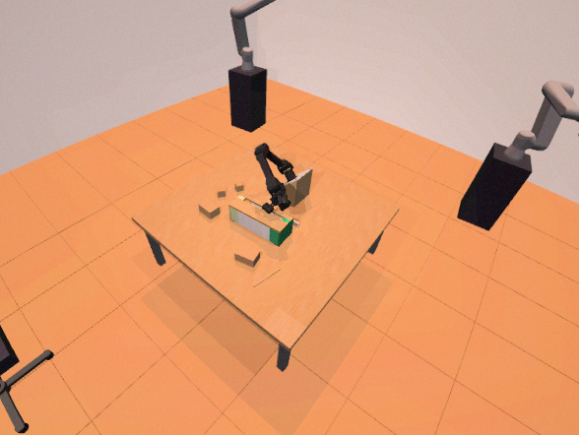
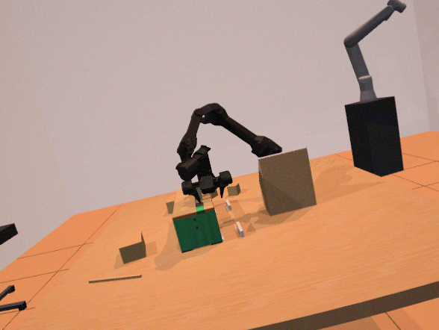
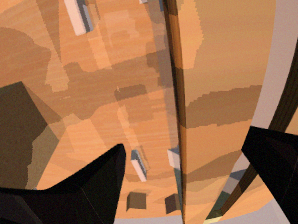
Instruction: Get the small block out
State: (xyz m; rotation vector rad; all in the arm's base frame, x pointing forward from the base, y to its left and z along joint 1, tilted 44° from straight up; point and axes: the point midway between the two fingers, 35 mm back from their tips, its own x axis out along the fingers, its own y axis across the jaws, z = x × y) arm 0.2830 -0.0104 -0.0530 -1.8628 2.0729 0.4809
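The long box lies 40 mm below my gripper tip, 30 mm to the right of it and 30 mm ahead of it. Round my gripper tip: thin stick 370 mm ahead, 220 mm to the left, 100 mm below; then orange block 40 mm to the right, 40 mm ahead, 20 mm below.
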